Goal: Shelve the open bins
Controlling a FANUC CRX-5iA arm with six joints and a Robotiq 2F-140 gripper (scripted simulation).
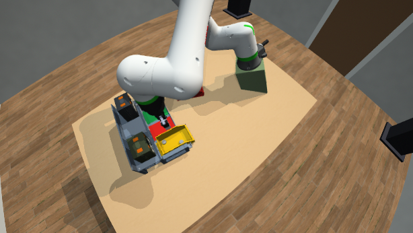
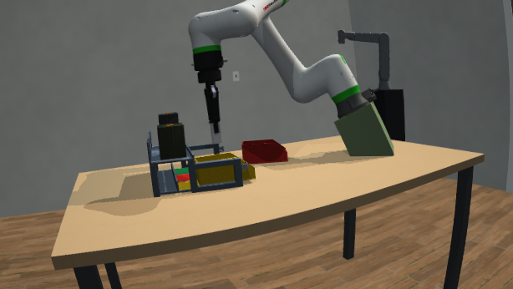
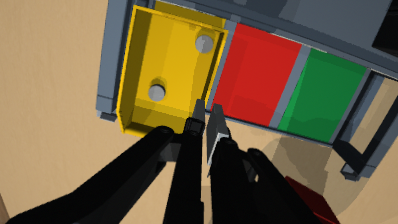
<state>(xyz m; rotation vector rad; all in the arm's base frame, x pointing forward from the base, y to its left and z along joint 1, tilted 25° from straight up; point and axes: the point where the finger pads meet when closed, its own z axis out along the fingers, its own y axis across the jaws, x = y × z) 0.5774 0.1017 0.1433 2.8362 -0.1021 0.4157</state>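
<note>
Now: hand 50 mm to the right of the yellow bin and 110 mm above it. Round my hand: red bin (240 mm behind, 190 mm to the right, 120 mm below).
</note>
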